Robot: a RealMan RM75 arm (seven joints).
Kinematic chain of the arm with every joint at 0, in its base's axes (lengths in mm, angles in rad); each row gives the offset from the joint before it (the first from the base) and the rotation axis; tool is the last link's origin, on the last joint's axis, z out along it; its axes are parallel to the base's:
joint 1: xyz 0 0 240.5 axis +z
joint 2: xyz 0 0 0 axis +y
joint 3: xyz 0 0 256 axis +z
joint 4: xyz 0 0 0 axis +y
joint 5: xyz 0 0 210 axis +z
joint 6: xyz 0 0 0 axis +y
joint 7: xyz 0 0 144 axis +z
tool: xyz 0 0 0
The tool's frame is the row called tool.
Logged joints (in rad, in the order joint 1, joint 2, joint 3, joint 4, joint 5, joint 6, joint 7), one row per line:
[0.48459 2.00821 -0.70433 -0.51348 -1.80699 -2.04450 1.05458]
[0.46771 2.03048 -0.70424 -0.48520 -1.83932 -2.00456 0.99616]
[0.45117 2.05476 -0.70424 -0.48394 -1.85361 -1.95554 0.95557]
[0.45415 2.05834 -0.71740 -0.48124 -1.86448 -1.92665 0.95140]
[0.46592 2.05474 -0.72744 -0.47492 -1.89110 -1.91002 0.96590]
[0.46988 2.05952 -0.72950 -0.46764 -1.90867 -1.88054 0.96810]
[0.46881 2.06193 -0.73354 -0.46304 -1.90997 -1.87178 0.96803]
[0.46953 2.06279 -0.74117 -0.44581 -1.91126 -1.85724 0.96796]
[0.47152 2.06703 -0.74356 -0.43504 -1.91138 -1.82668 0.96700]
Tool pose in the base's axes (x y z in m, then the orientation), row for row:
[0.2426 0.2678 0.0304 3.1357 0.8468 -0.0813]
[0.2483 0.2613 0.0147 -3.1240 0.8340 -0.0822]
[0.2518 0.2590 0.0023 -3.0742 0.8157 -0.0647]
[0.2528 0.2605 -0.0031 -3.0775 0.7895 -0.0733]
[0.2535 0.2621 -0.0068 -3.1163 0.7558 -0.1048]
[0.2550 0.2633 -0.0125 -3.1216 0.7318 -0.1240]
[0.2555 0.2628 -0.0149 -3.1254 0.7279 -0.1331]
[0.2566 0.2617 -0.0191 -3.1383 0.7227 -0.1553]
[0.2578 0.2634 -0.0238 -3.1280 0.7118 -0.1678]
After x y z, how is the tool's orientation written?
As angles about the fixed x, y, z axes (roll, pitch, yaw), in radians.
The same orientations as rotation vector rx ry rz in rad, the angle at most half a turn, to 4 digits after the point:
[-2.8367 0.1116 1.2787]
[-2.8252 0.1272 1.2507]
[-2.8019 0.1315 1.2081]
[-2.8174 0.1410 1.1710]
[-2.8586 0.1643 1.1332]
[-2.8699 0.1892 1.0981]
[-2.8718 0.2003 1.0926]
[-2.8769 0.2256 1.0870]
[-2.8691 0.2486 1.0651]

